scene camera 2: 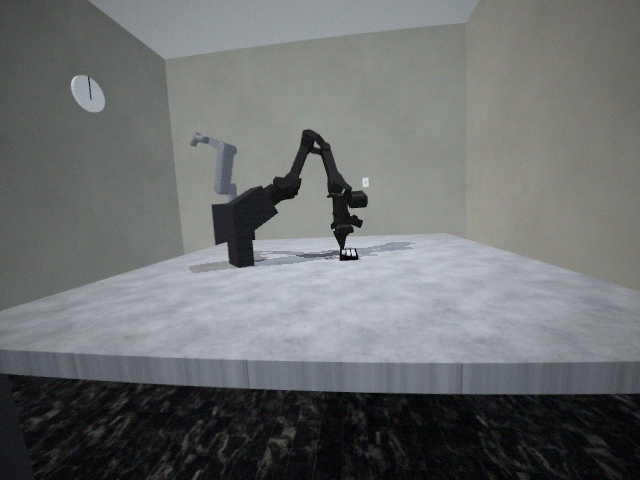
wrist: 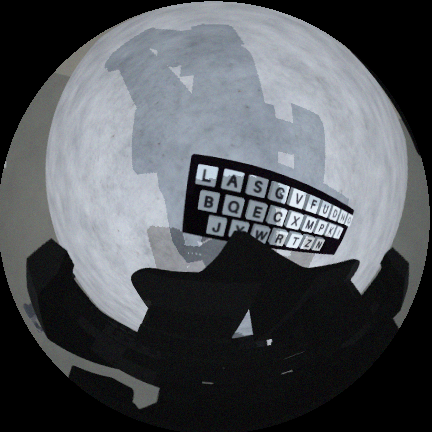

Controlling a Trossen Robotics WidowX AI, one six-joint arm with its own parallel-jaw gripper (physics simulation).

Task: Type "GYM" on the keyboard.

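Frame: origin at the arm's base, x back, y right, z up, level; metres.
Seen in the pictures: gripper, fingertip midpoint: (scene camera 2: 342,249) (wrist: 238,235); arm's base, origin of the base link: (scene camera 2: 264,200).
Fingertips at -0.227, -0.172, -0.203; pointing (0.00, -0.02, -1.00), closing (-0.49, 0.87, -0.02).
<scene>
Pixels of each thing's top centre, then the offset from my fingertips to it, as dx, dy, dz. Level surfaces: height alone.
- small black keyboard, middle of its top: (wrist: 298,221) (scene camera 2: 348,250) -0.037, +0.037, +0.002
- G key, middle of its top: (wrist: 279,192) -0.045, +0.006, +0.002
- M key, middle of its top: (wrist: 309,224) -0.042, +0.049, +0.002
- Y key, middle of its top: (wrist: 238,230) -0.004, -0.002, +0.000
- white table, its level: dz -0.016
A small black keyboard (scene camera 2: 348,257) (wrist: 195,220) with white letter keys lies on the table. In the wrist view its top row reads L, A, S, G, V, F, U, D, and more. The G key (wrist: 279,192) is in the top row, the M key (wrist: 309,225) in the middle row, and the Y key (wrist: 239,229) in the bottom row, partly covered by the fingertips. My gripper (scene camera 2: 341,248) (wrist: 238,235) is shut and empty, pointing down, its tips at the Y key. Whether they touch it cannot be told.
The arm's black base (scene camera 2: 240,248) stands on the white table (scene camera 2: 320,320) at the left. A grey arm-like shape (scene camera 2: 224,167) shows behind the base. A round clock (scene camera 2: 87,93) hangs on the left wall. The arm's shadow falls across the table around the keyboard.
</scene>
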